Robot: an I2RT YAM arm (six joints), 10 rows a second.
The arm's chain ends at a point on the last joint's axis. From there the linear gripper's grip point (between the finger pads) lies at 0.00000 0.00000 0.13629 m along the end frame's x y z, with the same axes.
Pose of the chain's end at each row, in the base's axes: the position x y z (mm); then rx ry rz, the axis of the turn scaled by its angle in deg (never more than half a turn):
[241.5 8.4 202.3 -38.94 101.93 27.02]
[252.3 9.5 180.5 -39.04 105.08 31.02]
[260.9 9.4 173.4 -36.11 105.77 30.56]
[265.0 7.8 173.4 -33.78 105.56 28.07]
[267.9 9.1 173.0 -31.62 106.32 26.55]
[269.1 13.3 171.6 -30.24 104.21 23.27]
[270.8 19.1 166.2 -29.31 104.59 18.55]
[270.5 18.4 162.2 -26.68 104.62 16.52]
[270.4 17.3 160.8 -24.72 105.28 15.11]
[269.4 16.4 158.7 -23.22 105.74 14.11]
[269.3 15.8 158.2 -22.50 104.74 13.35]
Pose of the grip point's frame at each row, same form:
[340.1 93.1 161.2 -38.94 101.93 27.02]
[345.1 97.9 134.1 -39.04 105.08 31.02]
[356.8 94.7 127.6 -36.11 105.77 30.56]
[365.7 88.1 128.8 -33.78 105.56 28.07]
[371.5 85.2 127.8 -31.62 106.32 26.55]
[378.0 84.4 130.9 -30.24 104.21 23.27]
[384.0 82.4 124.4 -29.31 104.59 18.55]
[387.1 76.1 121.5 -26.68 104.62 16.52]
[388.8 70.6 119.5 -24.72 105.28 15.11]
[389.1 66.4 117.0 -23.22 105.74 14.11]
[390.5 64.2 118.9 -22.50 104.74 13.35]

